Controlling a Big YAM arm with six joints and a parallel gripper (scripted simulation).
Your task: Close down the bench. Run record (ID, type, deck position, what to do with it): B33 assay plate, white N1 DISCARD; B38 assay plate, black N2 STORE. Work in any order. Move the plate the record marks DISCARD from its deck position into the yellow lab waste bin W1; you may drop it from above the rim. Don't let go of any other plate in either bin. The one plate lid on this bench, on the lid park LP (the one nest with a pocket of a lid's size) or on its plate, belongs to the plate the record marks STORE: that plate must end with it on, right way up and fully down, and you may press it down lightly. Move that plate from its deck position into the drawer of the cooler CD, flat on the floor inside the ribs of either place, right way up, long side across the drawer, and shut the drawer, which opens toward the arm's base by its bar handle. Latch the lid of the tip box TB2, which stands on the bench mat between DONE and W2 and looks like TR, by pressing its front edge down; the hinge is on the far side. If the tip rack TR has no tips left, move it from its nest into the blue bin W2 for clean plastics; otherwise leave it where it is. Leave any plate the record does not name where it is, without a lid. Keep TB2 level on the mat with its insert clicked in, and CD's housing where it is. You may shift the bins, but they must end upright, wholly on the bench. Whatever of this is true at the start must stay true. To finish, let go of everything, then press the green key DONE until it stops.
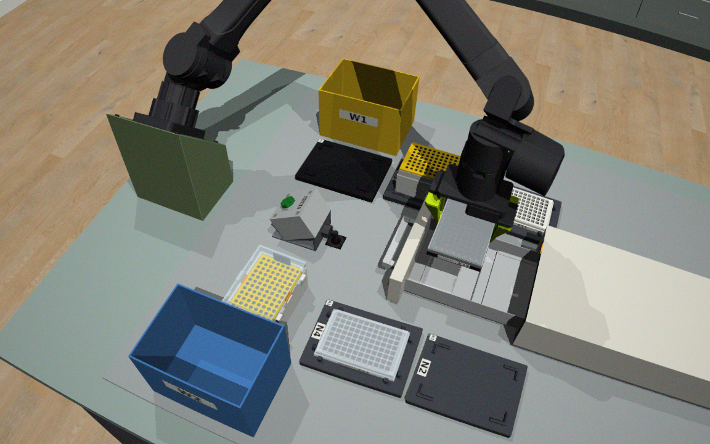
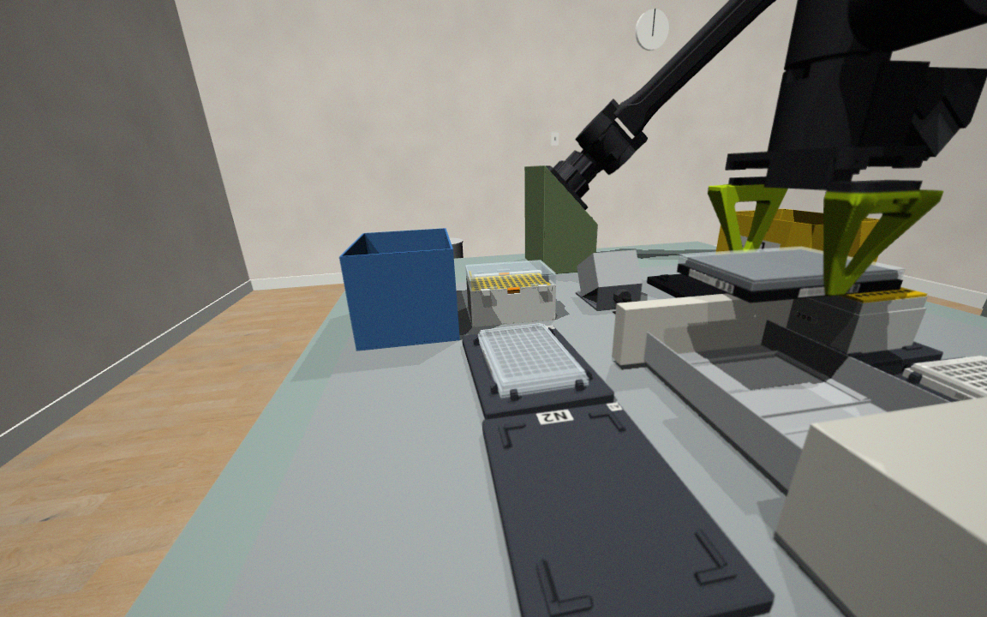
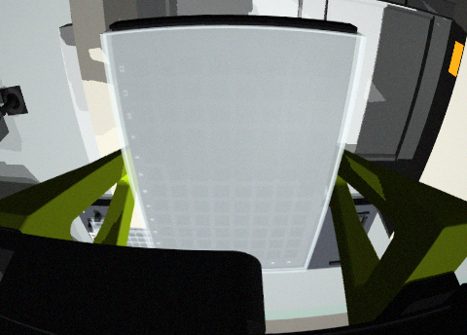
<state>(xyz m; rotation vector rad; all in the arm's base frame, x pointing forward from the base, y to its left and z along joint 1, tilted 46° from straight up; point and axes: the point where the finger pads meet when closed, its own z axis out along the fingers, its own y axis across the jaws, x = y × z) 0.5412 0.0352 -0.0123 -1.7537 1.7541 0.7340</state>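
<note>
Now: the cooler drawer 10 cm below my hand and 4 cm ahead of it. The rest, counted from my hand: cooler CD (19 cm ahead, 9 cm below); then plate lid (right at my hand); then black plate (right at my hand).
</note>
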